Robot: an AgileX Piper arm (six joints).
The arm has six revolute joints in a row. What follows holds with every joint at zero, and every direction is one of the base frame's. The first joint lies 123 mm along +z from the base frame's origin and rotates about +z. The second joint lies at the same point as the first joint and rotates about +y. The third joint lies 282.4 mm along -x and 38.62 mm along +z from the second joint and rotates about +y. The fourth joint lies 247.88 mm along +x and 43.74 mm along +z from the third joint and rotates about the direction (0.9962, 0, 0.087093). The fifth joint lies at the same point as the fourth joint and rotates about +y. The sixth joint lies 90.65 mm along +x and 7.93 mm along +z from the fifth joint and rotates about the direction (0.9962, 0, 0.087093). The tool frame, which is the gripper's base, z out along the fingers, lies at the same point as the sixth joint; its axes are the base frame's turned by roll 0, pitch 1.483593 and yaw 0 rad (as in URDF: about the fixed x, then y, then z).
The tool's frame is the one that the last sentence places.
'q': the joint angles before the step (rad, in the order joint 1, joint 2, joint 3, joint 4, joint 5, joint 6). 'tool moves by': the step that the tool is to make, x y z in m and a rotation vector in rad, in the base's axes. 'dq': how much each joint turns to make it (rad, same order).
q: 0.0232, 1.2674, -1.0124, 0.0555, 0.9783, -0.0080
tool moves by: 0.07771, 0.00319, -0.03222, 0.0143, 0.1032, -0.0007
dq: 0.0000, 0.3193, -0.2005, 0.0192, -0.0157, -0.0050
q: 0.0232, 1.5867, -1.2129, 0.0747, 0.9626, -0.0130
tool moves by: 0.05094, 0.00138, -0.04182, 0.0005, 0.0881, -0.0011
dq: 0.0000, 0.2338, -0.1438, 0.0027, -0.0020, 0.0001
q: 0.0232, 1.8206, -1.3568, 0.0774, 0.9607, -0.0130
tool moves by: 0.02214, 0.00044, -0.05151, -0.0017, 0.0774, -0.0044
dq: 0.0000, 0.1574, -0.0301, 0.0020, -0.0501, 0.0000
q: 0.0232, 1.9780, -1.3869, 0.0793, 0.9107, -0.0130
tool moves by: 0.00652, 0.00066, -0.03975, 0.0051, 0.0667, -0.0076
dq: 0.0000, 0.1017, 0.0000, 0.0097, -0.0352, 0.0000
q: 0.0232, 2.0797, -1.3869, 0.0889, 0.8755, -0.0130
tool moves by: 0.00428, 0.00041, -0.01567, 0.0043, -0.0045, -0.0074
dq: 0.0000, 0.0401, 0.0000, 0.0083, -0.0449, -0.0009
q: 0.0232, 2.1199, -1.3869, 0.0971, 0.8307, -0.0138
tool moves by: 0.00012, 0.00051, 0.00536, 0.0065, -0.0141, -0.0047
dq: 0.0000, -0.0132, 0.0000, 0.0078, -0.0011, 0.0000
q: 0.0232, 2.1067, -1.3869, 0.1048, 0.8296, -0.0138
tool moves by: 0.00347, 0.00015, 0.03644, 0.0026, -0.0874, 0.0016
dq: 0.0000, -0.0727, -0.0307, -0.0004, 0.0161, 0.0000
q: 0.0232, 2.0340, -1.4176, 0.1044, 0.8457, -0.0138
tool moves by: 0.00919, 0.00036, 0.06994, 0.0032, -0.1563, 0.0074
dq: 0.0000, -0.0923, -0.1277, -0.0034, 0.0640, 0.0000
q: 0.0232, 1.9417, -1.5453, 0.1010, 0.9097, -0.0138
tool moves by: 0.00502, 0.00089, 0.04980, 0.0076, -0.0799, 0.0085
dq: 0.0000, -0.0297, -0.1428, 0.0037, 0.0930, 0.0000
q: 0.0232, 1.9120, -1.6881, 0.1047, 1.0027, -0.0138
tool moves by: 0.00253, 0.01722, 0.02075, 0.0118, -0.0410, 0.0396
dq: 0.0385, 0.0000, -0.0756, 0.0089, 0.0341, 0.0019
